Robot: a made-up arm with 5 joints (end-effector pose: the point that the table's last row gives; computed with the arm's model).
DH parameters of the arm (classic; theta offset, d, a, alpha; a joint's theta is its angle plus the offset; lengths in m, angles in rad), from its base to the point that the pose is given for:
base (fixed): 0 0.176 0 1.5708
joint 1: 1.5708 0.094 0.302 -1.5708
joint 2: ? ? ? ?
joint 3: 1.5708 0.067 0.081 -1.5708
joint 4: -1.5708 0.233 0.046 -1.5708
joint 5: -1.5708 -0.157 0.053 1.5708
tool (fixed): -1.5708 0.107 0 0
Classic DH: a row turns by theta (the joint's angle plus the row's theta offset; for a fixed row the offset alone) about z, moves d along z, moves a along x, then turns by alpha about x.
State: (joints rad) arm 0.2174 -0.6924 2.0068 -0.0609 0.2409
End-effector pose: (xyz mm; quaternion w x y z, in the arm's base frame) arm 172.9 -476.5 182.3 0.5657 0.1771 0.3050 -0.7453
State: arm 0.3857 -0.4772 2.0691 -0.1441 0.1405
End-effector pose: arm 113.2 -552.5 301.2 0.5465 0.1826 0.1231 -0.8080
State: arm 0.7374 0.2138 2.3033 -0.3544 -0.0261
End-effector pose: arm -234.7 -604.7 584.1 0.2935 0.1341 -0.3051 -0.8960
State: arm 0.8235 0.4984 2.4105 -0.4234 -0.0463
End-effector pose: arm -392.8 -544.8 650.0 0.1446 0.0968 -0.4101 -0.8953
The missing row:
joint 2: -1.5708 0.08 0.31 1.5708
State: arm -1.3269 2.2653 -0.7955 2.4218 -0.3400
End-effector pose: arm 527.9 -110.2 680.9 0.3101 0.8633 -0.2148 0.3354
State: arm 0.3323 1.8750 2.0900 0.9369 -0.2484
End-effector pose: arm -164.5 -89.5 989.3 0.4901 0.0387 -0.6535 -0.5755
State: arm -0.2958 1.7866 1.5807 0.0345 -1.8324
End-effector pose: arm 237.6 -104.0 835.0 0.7975 0.0511 -0.5820 0.1503
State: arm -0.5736 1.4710 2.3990 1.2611 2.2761
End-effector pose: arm 566.4 -395.9 604.7 0.2801 -0.5976 0.5952 -0.4584
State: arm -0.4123 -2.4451 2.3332 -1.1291 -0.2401
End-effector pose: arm 124.9 170.5 60.0 0.4202 0.0977 0.6990 -0.5704
